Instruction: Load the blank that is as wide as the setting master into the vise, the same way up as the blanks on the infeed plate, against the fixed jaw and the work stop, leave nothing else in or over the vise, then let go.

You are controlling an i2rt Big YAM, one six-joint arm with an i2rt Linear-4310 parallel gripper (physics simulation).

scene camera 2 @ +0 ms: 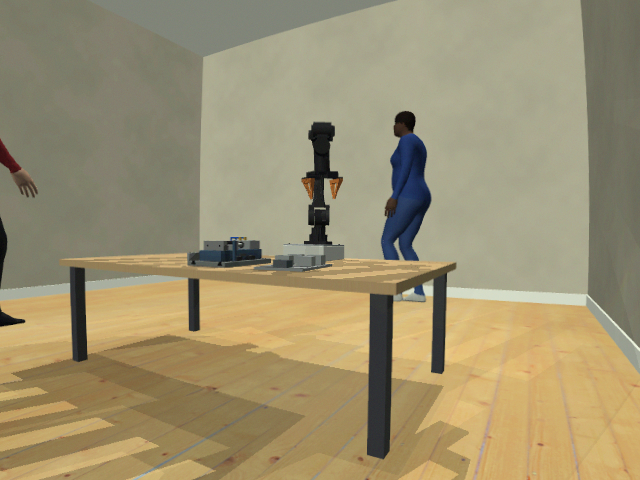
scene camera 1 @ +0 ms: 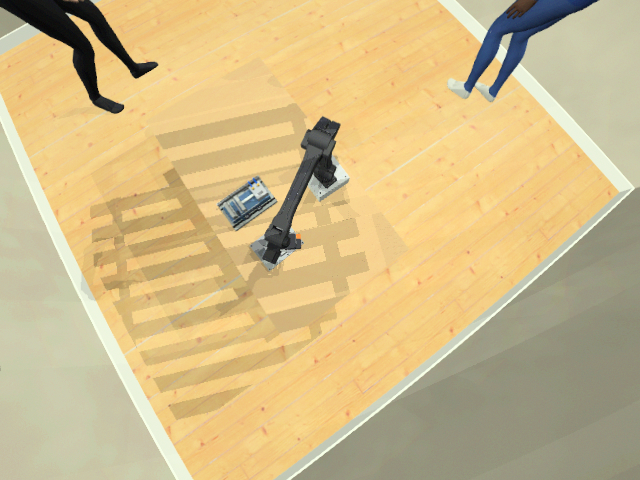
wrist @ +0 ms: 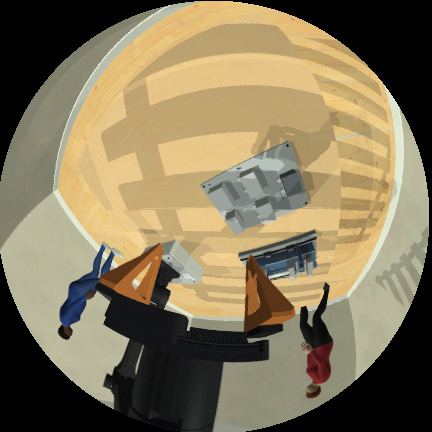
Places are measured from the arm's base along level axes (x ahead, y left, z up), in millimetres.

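Pixels of known places: gripper, between the fingertips: (scene camera 2: 322, 199) (wrist: 203, 253); arm's base, origin of its link: (scene camera 2: 318, 244) (scene camera 1: 325, 177) (wrist: 165, 268).
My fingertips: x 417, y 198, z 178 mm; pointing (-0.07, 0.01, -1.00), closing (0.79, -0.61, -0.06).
Ahead of a thing's pixels: the offset from my fingertips to its top centre. "pt": to the spot under its first point. Level surfaces: height alone.
My gripper (scene camera 2: 323, 198) (wrist: 203, 253) is open and empty, with its orange fingers high above the table. The grey infeed plate {dy -91, dx +47, dz -245 mm} (scene camera 1: 258, 247) (wrist: 280, 156) carries several blocks. In the wrist view, light grey blocks {dy -46, dx +46, dz -209 mm} (wrist: 251, 180) {dy -44, dx -40, dz -209 mm} (wrist: 223, 195) {dy -135, dx +46, dz -209 mm} (wrist: 264, 208) {dy -133, dx -49, dz -209 mm} (wrist: 234, 220) stand apart, and a darker block {dy -93, dx +137, dz -220 mm} (wrist: 291, 183) stands near the right edge. Their exact widths are hard to judge, and I cannot tell which thing is the setting master. The blue vise {dy -393, dx +22, dz -154 mm} (scene camera 1: 246, 203) (scene camera 2: 217, 255) (wrist: 281, 262), with light grey jaws, stands beside the plate; a finger partly hides it in the wrist view.
The white robot base (scene camera 1: 330, 181) (scene camera 2: 328, 251) (wrist: 186, 262) stands behind the plate and vise on the wooden table {dz -253 mm} (scene camera 2: 361, 279). Small blue and yellow parts {pt dy -412, dx -57, dz -149 mm} (scene camera 2: 238, 238) show at the vise's top. A person in blue (scene camera 2: 410, 170) and another in red (wrist: 319, 362) stand away from the table.
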